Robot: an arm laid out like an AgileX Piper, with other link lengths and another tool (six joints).
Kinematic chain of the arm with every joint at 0, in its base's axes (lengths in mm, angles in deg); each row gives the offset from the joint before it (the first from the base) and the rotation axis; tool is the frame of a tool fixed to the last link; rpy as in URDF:
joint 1: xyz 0 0 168.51 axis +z
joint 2: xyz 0 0 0 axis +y
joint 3: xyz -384.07 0 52.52 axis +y
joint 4: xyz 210.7 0 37.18 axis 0.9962 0 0.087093
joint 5: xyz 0 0 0 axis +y
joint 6: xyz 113.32 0 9.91 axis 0.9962 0 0.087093
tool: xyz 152.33 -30 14.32 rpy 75.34 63.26 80.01
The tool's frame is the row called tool.
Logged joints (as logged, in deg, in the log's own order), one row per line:
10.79 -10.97 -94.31 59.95 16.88 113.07
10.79 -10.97 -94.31 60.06 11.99 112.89
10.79 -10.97 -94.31 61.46 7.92 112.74
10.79 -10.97 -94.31 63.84 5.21 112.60
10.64 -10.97 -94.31 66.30 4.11 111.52
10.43 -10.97 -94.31 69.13 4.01 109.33
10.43 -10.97 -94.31 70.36 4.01 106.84
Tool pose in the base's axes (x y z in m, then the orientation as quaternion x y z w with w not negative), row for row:
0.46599 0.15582 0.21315 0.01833 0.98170 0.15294 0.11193
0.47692 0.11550 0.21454 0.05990 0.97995 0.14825 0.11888
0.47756 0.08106 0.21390 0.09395 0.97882 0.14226 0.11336
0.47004 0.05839 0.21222 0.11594 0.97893 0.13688 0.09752
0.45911 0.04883 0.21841 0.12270 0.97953 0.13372 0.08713
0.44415 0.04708 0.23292 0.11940 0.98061 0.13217 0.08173
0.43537 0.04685 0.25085 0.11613 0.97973 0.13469 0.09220
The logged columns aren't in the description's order. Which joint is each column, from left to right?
Columns, left to right: joint 4, joint 6, joint 3, joint 5, joint 1, joint 2.
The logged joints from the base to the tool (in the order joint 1, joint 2, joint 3, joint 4, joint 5, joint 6), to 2 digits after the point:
16.88 113.07 -94.31 10.79 59.95 -10.97
11.99 112.89 -94.31 10.79 60.06 -10.97
7.92 112.74 -94.31 10.79 61.46 -10.97
5.21 112.60 -94.31 10.79 63.84 -10.97
4.11 111.52 -94.31 10.64 66.30 -10.97
4.01 109.33 -94.31 10.43 69.13 -10.97
4.01 106.84 -94.31 10.43 70.36 -10.97

